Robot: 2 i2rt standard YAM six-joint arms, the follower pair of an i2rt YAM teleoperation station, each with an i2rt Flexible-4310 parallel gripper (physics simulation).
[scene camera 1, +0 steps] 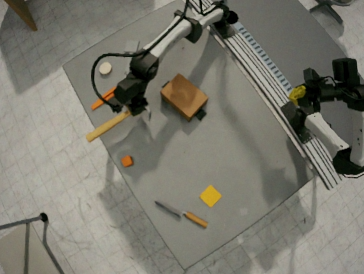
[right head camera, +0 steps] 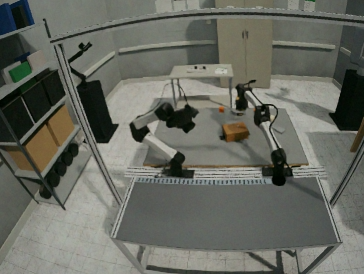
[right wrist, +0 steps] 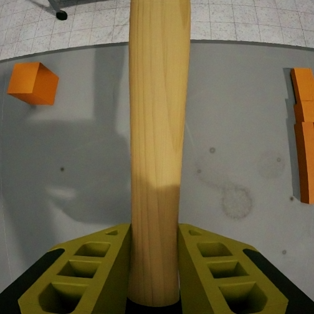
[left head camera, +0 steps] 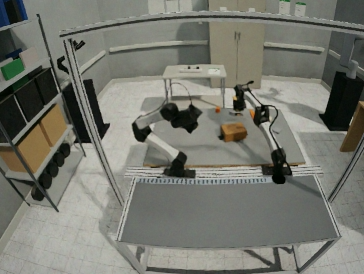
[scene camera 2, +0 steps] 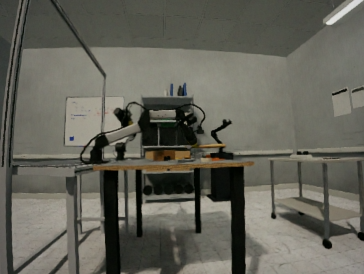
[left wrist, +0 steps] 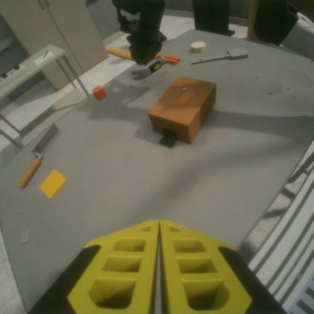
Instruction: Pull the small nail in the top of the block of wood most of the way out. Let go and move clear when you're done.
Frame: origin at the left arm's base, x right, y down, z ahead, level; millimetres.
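Seen in the pictures: left gripper, fingertip midpoint: (scene camera 1: pixel 288 97) (right head camera: pixel 194 124) (left head camera: pixel 196 124); right gripper, fingertip midpoint: (scene camera 1: pixel 131 111) (right head camera: pixel 239 110) (left head camera: pixel 237 110) (scene camera 2: pixel 195 147); left arm's base at its link origin: (scene camera 1: pixel 296 123) (right head camera: pixel 177 173) (left head camera: pixel 179 174); right arm's base at its link origin: (scene camera 1: pixel 218 22) (right head camera: pixel 277 172) (left head camera: pixel 276 171) (scene camera 2: pixel 96 162).
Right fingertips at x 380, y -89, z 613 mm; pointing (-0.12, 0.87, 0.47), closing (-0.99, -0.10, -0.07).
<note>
Pixels of each thing's top centre, then the offset from my right fingertips to it. "spot": a spot on its surface instead.
- brown wooden block at its top centre: (scene camera 1: pixel 184 94) (scene camera 2: pixel 163 150) (right head camera: pixel 235 127) (left head camera: pixel 233 127) dx -39, dy +16, dz -220 mm
- claw hammer at its top centre: (scene camera 1: pixel 117 123) (scene camera 2: pixel 204 144) dx -20, dy -23, dz +66 mm
- orange cube at its top centre: (scene camera 1: pixel 126 161) dx -153, dy +50, dz +116 mm
- pale disc at its top centre: (scene camera 1: pixel 105 67) dx +278, dy +63, dz +14 mm
- yellow square at a spot on its surface: (scene camera 1: pixel 210 195) spot: dx -442, dy +79, dz -109 mm
- wooden-handled trowel at its top centre: (scene camera 1: pixel 181 213) dx -442, dy +46, dz +27 mm
The brown wooden block (left head camera: pixel 233 132) (right head camera: pixel 235 132) (scene camera 1: pixel 184 95) (left wrist: pixel 182 105) lies on the table. A small pale nail head (left wrist: pixel 184 89) shows on its top in the left wrist view; how far it stands out is too small to tell. My right gripper (scene camera 1: pixel 131 111) (right wrist: pixel 153 231) is shut on the wooden handle of the claw hammer (scene camera 1: pixel 107 126) (right wrist: pixel 159 125) (left wrist: pixel 150 69), close to its head. It holds the hammer above the table, beside the block and apart from it. My left gripper (scene camera 1: pixel 298 94) (left wrist: pixel 158 227) is shut and empty, raised well away from the block.
Black brackets (scene camera 1: pixel 201 114) (left wrist: pixel 168 138) sit at the block's ends. An orange cube (scene camera 1: pixel 127 161) (left wrist: pixel 99 92) (right wrist: pixel 32 82), orange pieces (scene camera 1: pixel 103 99) (right wrist: pixel 304 135), a pale disc (scene camera 1: pixel 105 68) (left wrist: pixel 198 47), a grey flat tool (left wrist: pixel 235 55), a yellow square (scene camera 1: pixel 210 195) (left wrist: pixel 53 183) and a wooden-handled trowel (scene camera 1: pixel 195 220) (left wrist: pixel 30 172) lie around.
</note>
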